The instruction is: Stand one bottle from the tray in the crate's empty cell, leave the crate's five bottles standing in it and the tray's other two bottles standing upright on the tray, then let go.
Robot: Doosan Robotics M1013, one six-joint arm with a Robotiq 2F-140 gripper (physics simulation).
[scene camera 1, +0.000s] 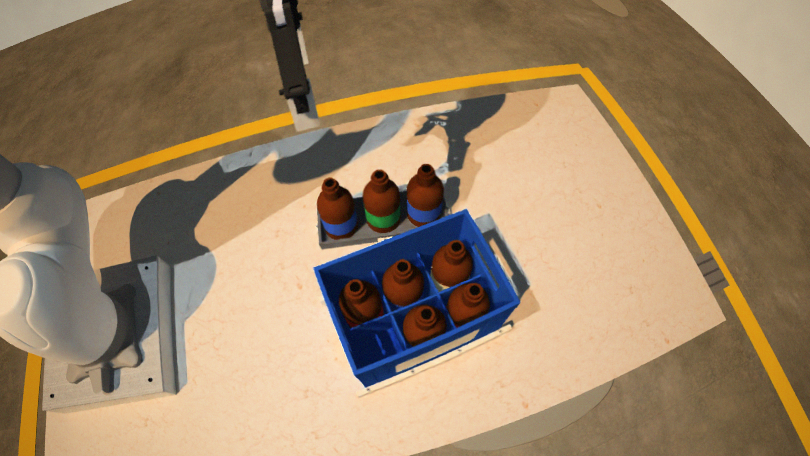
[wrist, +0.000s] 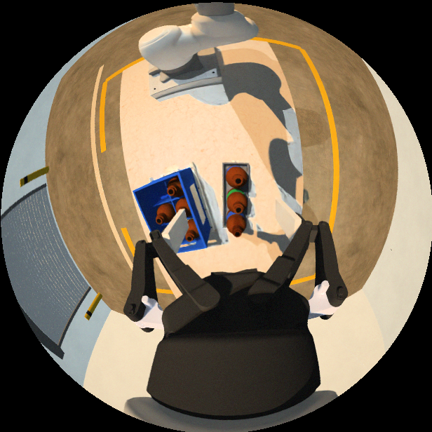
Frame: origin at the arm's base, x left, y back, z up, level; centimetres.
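Where they show: arm's base, link origin: [scene camera 1: 102, 333].
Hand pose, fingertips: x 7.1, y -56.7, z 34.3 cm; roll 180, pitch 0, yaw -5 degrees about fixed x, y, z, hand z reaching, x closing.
Things, the pixels of their top centre, and the offset from my fingertips. "*": a spot on its surface instead. Level surfaces: height alone.
- grey tray, surface spot: [scene camera 1: 340, 243] * dz -39.3, dx -1.9, dy +0.8 cm
- blue crate, surface spot: [scene camera 1: 362, 376] * dz -26.9, dx -31.7, dy +4.6 cm
- table, surface height: dz -40.7 cm
Three brown bottles stand upright on the grey tray [scene camera 1: 340, 243] [wrist: 224, 195]: a blue-banded one [scene camera 1: 336, 212] [wrist: 236, 177] nearest the robot base, a green-banded one [scene camera 1: 382, 203] [wrist: 237, 202] in the middle, another blue-banded one [scene camera 1: 425, 195] [wrist: 236, 223] at the far end. The blue crate [scene camera 1: 362, 376] [wrist: 202, 234] holds five standing brown bottles; its empty cell [scene camera 1: 368, 345] [wrist: 150, 202] is the front-left corner in the scene view. My gripper [scene camera 1: 306, 116] [wrist: 230, 213] is open and empty, high up, beyond the tray from the crate in the scene view. One fingertip hides part of the crate in the wrist view.
The tray stands close beside the crate's back long wall. The arm's base plate [scene camera 1: 90, 390] [wrist: 160, 91] is at the left of the table [scene camera 1: 255, 339] [wrist: 170, 130] in the scene view. Yellow lines mark the floor around the table. A grey mesh panel [wrist: 40, 250] shows in the wrist view.
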